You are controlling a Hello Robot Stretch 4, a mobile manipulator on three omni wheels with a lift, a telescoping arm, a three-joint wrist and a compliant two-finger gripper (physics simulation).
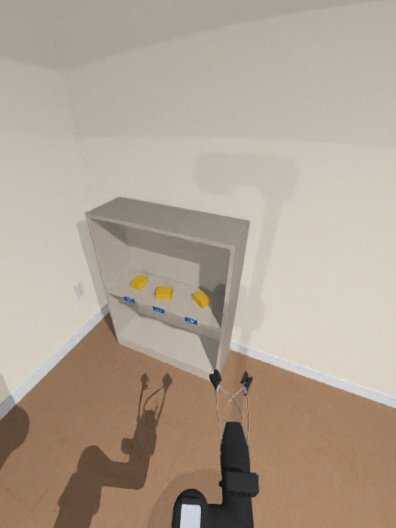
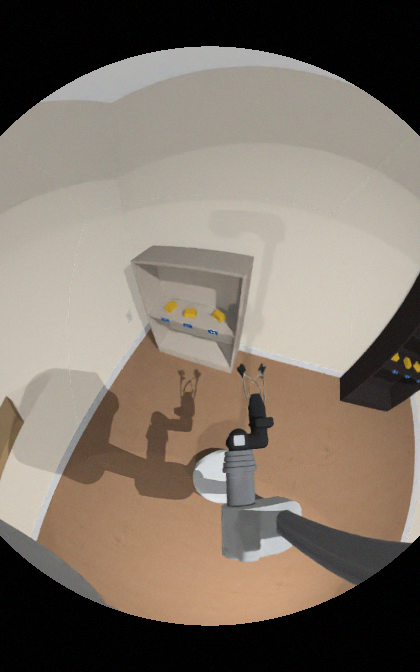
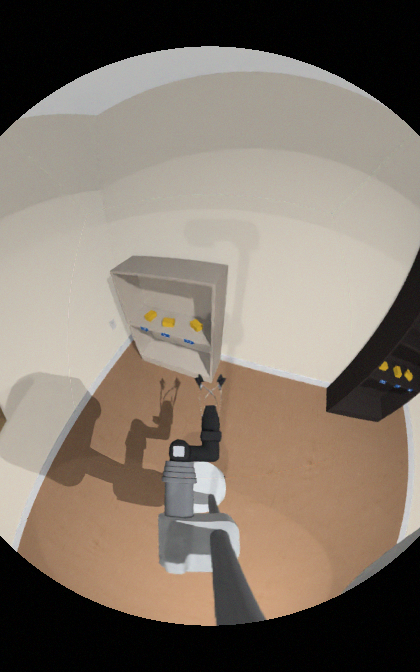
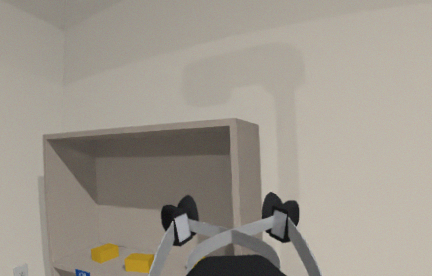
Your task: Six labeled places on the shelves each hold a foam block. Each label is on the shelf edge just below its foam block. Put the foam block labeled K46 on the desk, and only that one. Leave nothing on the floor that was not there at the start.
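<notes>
Three yellow foam blocks stand on the middle shelf of the grey shelf unit (image 1: 170, 217) (image 2: 195, 260) (image 3: 172, 270) (image 4: 247, 165): a left block (image 1: 139, 282) (image 2: 171, 306) (image 3: 150, 315) (image 4: 105, 253), a middle block (image 1: 164, 293) (image 2: 190, 313) (image 3: 168, 322) (image 4: 139, 262) and a right block (image 1: 201, 299) (image 2: 219, 315) (image 3: 196, 325). Their blue labels, left (image 1: 129, 300), middle (image 1: 158, 310) and right (image 1: 191, 320), are too small to read, so I cannot tell which is K46. My gripper (image 1: 231, 380) (image 2: 252, 370) (image 3: 210, 381) (image 4: 229, 210) is open and empty, in front of the unit's right side. The desk does not show.
A dark shelf unit (image 2: 365, 365) (image 3: 350, 380) stands at the right, with yellow blocks (image 2: 407, 363) (image 3: 397, 371) above blue labels. Walls meet in the corner left of the grey unit. A wooden board (image 2: 7, 430) shows at the left edge.
</notes>
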